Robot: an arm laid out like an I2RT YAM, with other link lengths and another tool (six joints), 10 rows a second.
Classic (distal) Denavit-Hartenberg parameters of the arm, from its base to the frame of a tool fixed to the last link. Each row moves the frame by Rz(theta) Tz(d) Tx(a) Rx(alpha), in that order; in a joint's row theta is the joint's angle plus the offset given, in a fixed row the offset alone. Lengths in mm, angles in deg.
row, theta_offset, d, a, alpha
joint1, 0, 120.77, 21.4, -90
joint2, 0, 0, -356.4, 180
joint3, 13.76, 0, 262.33, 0
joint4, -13.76, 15.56, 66.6, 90
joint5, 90, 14.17, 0, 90
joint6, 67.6, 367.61, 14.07, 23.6
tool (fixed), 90, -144.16, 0, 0
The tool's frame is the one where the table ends.
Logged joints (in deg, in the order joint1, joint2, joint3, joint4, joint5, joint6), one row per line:
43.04, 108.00, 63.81, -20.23, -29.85, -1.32
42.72, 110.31, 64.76, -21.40, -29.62, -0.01
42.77, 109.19, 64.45, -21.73, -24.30, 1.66
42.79, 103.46, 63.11, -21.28, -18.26, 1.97
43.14, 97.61, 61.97, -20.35, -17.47, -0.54
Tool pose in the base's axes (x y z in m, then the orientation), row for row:
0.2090, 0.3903, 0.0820, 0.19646, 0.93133, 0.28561, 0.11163
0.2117, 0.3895, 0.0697, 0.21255, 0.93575, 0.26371, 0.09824
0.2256, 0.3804, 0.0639, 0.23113, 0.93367, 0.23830, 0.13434
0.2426, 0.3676, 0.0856, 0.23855, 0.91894, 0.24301, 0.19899
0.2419, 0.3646, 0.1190, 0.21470, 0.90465, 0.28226, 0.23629
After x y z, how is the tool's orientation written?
As a quaternion, x y z w.
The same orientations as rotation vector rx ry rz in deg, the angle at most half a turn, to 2 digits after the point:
33.05, 156.68, 48.05
36.04, 158.65, 44.71
38.38, 155.05, 39.57
38.23, 147.26, 38.94
33.73, 142.13, 44.35

